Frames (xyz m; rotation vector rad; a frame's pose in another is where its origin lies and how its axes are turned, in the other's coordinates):
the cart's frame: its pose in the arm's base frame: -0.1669 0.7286 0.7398 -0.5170 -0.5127 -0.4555
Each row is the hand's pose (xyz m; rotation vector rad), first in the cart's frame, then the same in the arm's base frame.
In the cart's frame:
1: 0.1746 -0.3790 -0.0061 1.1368 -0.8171 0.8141
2: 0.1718 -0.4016 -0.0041 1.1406 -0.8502 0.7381
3: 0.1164 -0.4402 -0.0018 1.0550 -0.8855 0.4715
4: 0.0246 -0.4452 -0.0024 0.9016 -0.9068 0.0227
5: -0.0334 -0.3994 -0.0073 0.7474 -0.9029 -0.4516
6: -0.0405 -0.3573 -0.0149 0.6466 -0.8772 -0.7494
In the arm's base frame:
1: -0.2282 0.3824 0.9646 0.2588 -1.1490 0.8686
2: -0.2430 0.3667 0.9723 0.2722 -1.2055 0.8113
3: -0.3072 0.3534 0.9562 0.2371 -1.3259 0.5521
4: -0.3811 0.3746 0.9059 0.1877 -1.4838 0.0947
5: -0.4006 0.4234 0.8537 0.1674 -1.6110 -0.4009
6: -0.3813 0.4538 0.8294 0.1653 -1.6591 -0.7234

